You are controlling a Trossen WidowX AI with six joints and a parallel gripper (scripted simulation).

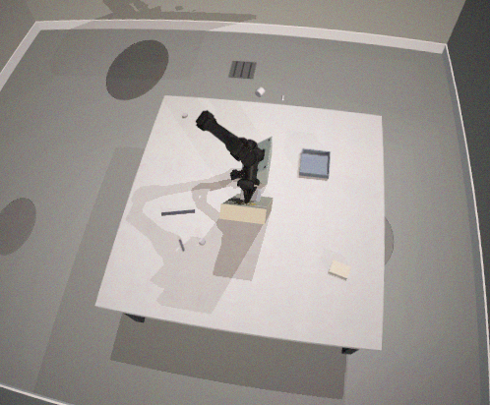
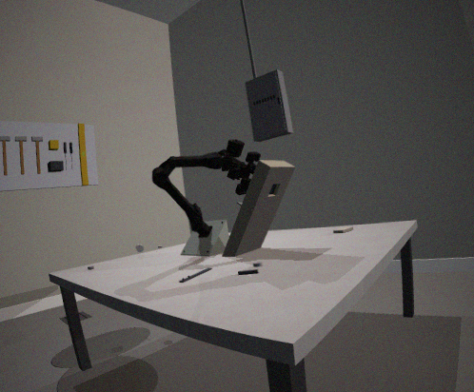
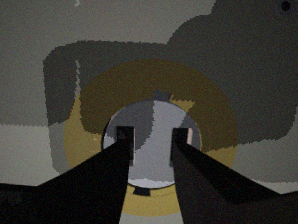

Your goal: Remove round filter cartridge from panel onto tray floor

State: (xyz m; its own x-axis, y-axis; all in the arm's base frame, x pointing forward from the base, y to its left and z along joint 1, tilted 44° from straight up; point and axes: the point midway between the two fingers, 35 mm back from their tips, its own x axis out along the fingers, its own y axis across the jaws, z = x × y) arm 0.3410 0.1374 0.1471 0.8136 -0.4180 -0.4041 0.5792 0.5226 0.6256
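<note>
The round filter cartridge lies 1 cm below my gripper tip and 1 cm ahead of it. Round my gripper tip: blue-grey tray (41 cm behind, 29 cm to the left, 27 cm below); short dark piece (31 cm to the right, 28 cm below, 12 cm ahead); tan block (44 cm to the left, 27 cm below, 15 cm ahead).
</note>
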